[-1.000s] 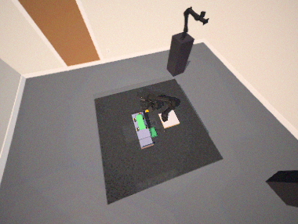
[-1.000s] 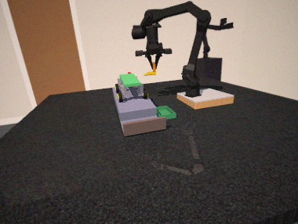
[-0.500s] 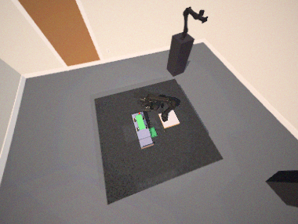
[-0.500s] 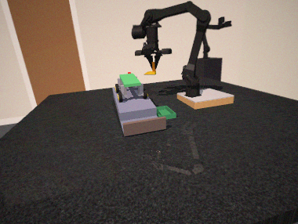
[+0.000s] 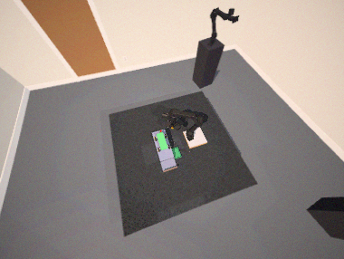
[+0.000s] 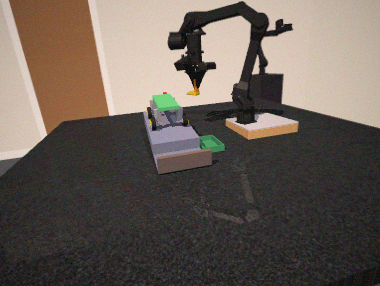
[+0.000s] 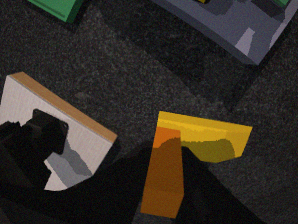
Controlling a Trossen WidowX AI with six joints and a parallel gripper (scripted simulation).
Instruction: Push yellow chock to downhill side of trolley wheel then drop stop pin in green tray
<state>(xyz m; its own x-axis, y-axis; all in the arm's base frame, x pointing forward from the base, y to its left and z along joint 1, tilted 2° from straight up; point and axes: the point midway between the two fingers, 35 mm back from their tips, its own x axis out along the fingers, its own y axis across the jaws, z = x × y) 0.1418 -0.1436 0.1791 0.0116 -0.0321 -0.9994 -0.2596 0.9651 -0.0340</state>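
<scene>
Now: the red-headed stop pin 130 mm ahead of my gripper tip, 40 mm below it and 30 mm to the right of it. Also, from my gripper tip: grey ramp: 170 mm ahead, 130 mm below, 90 mm to the left; then yellow chock: 20 mm to the right, 10 mm below, 10 mm ahead; then trolley: 170 mm ahead, 80 mm to the left, 60 mm below.
</scene>
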